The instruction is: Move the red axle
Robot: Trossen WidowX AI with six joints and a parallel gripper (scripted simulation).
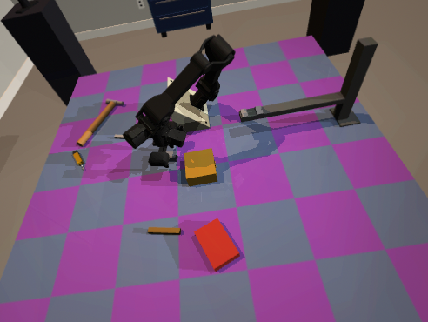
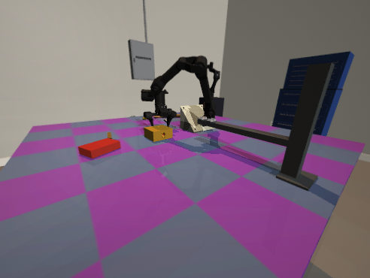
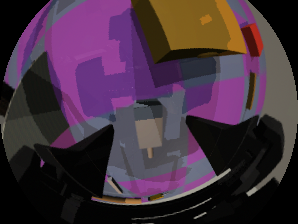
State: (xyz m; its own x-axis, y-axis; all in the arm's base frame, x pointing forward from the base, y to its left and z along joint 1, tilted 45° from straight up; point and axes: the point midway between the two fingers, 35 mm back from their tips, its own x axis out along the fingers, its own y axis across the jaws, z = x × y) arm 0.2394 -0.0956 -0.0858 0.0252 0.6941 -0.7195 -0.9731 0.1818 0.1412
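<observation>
The orange beam is 8 cm ahead of my gripper tip, 11 cm to the left of it and 1 cm above it. Also, from my gripper tip: orange stick 28 cm ahead, 3 cm to the right; then pale grey stub 1 cm behind, 2 cm to the right; then grey pin 16 cm behind, 18 cm to the right, 1 cm below.
</observation>
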